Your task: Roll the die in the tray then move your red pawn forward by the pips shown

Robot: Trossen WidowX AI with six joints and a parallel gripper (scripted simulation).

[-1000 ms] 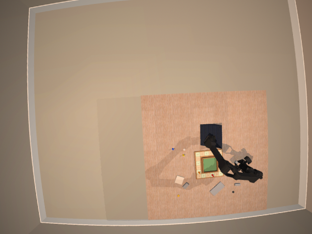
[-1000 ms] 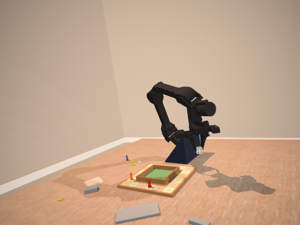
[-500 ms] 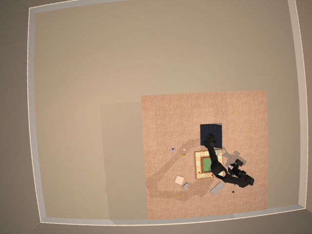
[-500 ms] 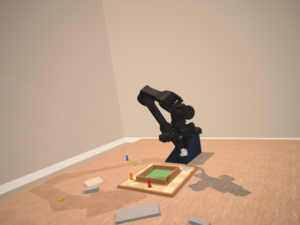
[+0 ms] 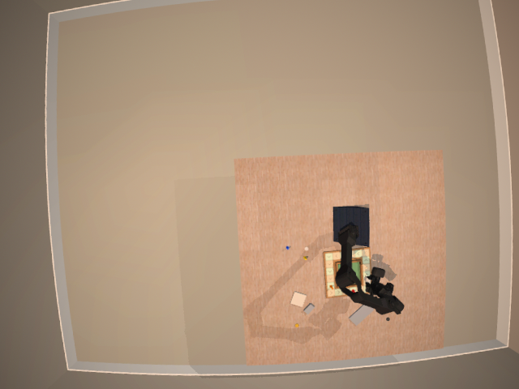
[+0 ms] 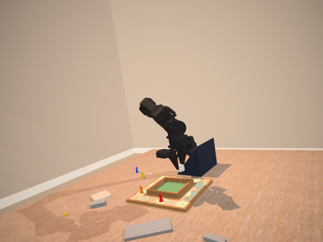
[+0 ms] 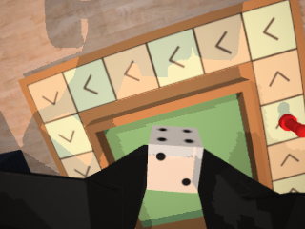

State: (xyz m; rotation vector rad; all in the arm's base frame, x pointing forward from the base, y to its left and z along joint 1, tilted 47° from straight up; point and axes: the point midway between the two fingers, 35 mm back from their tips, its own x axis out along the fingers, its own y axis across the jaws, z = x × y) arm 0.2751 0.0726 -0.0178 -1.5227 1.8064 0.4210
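Right now my gripper tip is 11 cm short of the red pawn, 8 cm above it and 4 cm to the left of it. From my gripper tip the other things lie so: green tray: 10 cm below, 7 cm to the right; then orange pawn: 18 cm to the right, 8 cm below, 7 cm ahead; then white die: right at my gripper tip.
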